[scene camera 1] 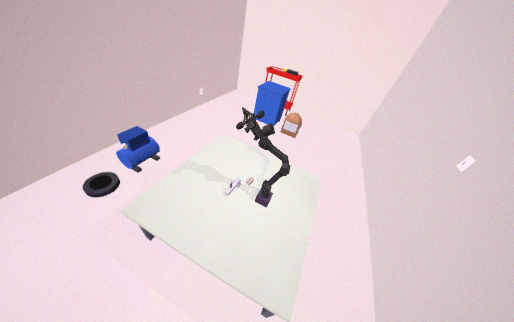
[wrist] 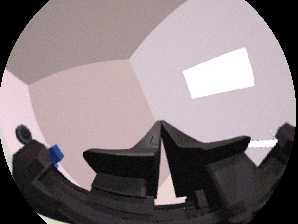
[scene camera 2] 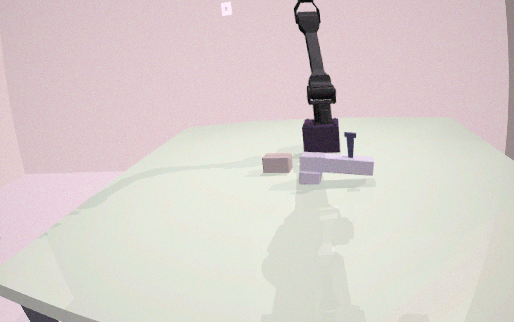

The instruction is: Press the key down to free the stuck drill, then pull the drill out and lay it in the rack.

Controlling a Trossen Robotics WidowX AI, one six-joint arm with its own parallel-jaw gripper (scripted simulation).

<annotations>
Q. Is my gripper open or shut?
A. Shut.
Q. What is my gripper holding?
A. Nothing.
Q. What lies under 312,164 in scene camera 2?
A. A lavender block.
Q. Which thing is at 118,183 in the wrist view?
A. My gripper.
</annotations>
